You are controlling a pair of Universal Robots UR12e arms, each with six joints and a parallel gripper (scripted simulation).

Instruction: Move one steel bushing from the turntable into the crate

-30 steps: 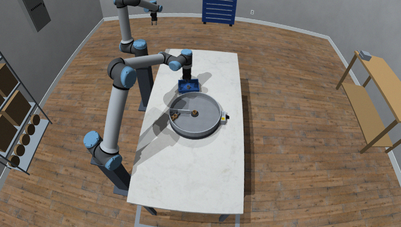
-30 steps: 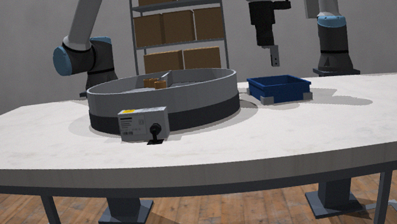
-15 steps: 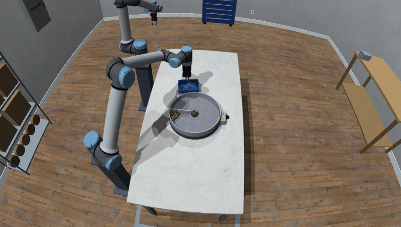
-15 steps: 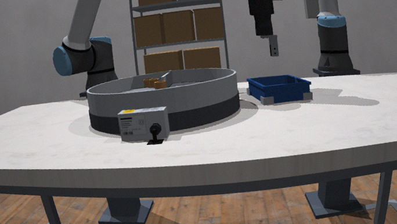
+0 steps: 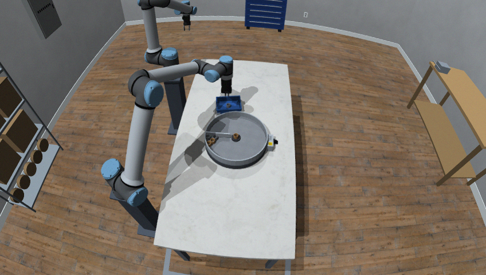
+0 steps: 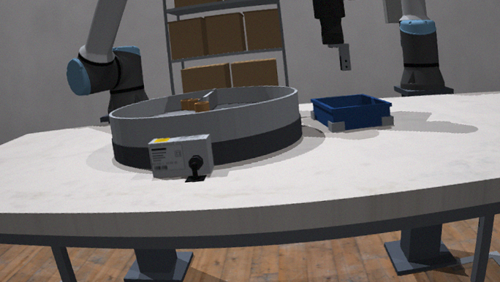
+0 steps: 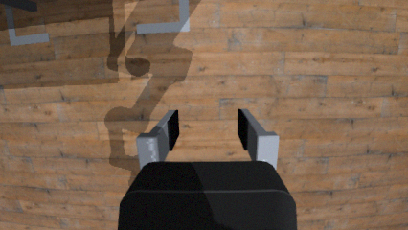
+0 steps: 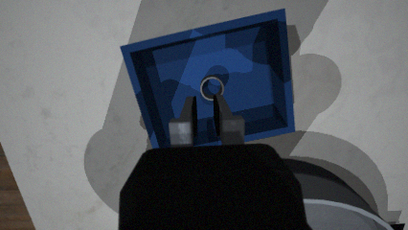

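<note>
The blue crate lies 12 cm below my right hand and 1 cm ahead of it.
</note>
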